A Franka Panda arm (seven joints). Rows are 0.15 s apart.
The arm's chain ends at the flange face. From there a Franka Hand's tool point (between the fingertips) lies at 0.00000 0.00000 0.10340 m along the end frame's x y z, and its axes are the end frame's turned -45 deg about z.
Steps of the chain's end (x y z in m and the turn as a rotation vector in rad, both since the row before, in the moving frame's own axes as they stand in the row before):
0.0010, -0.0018, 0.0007, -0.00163, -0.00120, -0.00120
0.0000, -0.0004, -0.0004, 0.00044, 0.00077, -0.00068
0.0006, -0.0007, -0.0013, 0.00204, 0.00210, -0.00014
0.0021, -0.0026, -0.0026, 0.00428, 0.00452, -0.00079
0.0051, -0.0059, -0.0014, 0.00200, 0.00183, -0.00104
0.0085, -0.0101, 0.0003, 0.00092, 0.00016, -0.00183
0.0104, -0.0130, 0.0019, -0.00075, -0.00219, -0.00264
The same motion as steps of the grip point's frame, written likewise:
0.0018, -0.0005, 0.0007, -0.00030, -0.00200, -0.00120
0.0004, -0.0003, -0.0004, -0.00023, 0.00086, -0.00068
0.0012, -0.0001, -0.0013, -0.00004, 0.00293, -0.00014
0.0040, -0.0003, -0.0026, -0.00017, 0.00622, -0.00079
0.0081, -0.0006, -0.0014, 0.00012, 0.00271, -0.00104
0.0132, -0.0012, 0.0003, 0.00054, 0.00076, -0.00183
0.0163, -0.0019, 0.0019, 0.00102, -0.00208, -0.00264

